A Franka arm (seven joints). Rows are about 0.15 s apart.
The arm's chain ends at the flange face. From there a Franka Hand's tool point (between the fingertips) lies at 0.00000 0.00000 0.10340 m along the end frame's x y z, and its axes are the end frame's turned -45 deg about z.
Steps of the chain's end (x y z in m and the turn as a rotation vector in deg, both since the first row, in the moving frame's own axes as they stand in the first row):
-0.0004, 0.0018, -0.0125, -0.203, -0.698, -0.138
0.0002, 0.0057, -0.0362, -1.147, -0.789, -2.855
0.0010, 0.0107, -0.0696, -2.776, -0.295, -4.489
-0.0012, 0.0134, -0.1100, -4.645, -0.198, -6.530
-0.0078, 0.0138, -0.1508, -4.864, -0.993, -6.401
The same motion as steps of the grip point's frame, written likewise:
-0.0027, 0.0004, -0.0125, 0.350, -0.637, -0.138
-0.0063, 0.0047, -0.0362, -0.253, -1.369, -2.855
-0.0106, 0.0116, -0.0697, -1.754, -2.172, -4.489
-0.0162, 0.0146, -0.1103, -3.145, -3.425, -6.530
-0.0224, 0.0096, -0.1512, -2.737, -4.142, -6.401

